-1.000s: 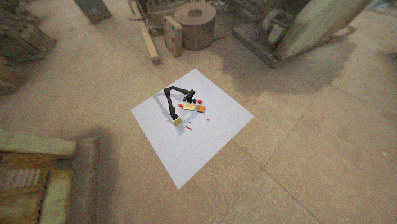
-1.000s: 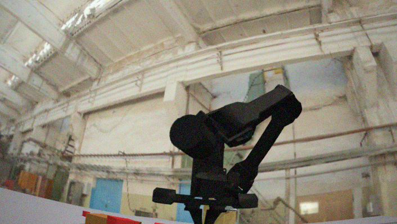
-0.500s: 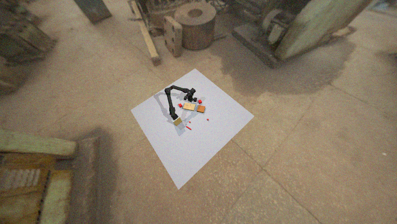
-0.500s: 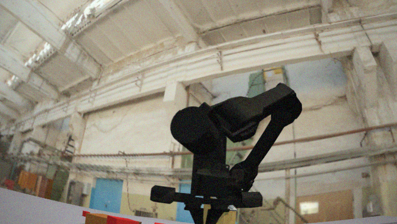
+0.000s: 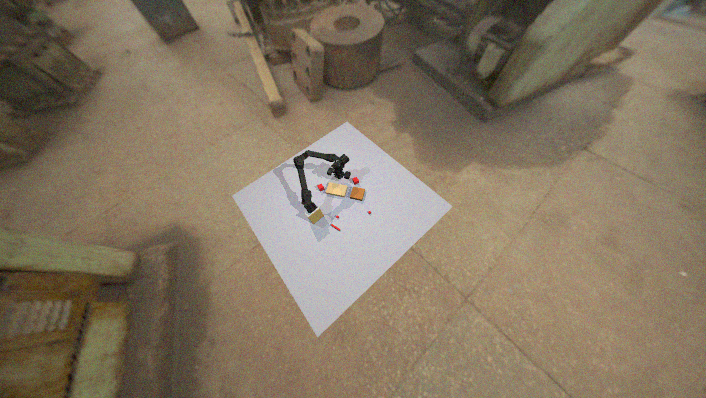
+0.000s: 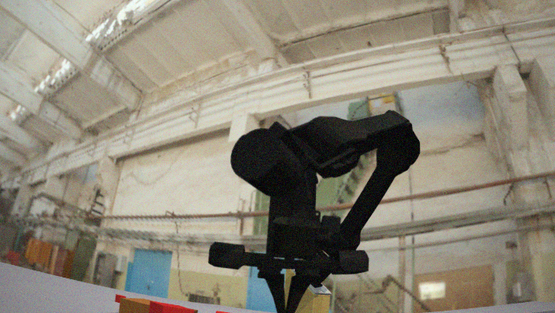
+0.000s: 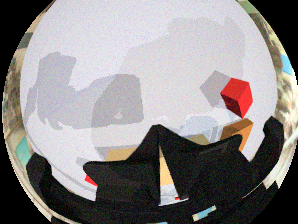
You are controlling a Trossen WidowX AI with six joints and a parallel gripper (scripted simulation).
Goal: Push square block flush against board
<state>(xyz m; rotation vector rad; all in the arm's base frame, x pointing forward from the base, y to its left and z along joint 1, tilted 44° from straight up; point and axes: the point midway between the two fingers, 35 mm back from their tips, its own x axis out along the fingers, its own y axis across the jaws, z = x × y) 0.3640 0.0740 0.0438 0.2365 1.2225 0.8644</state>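
Right now the board is 9 cm behind my gripper tip, 5 cm to the right of it and 1 cm below it. The rest, counted from my gripper tip: square block: 20 cm to the right, 1 cm below.
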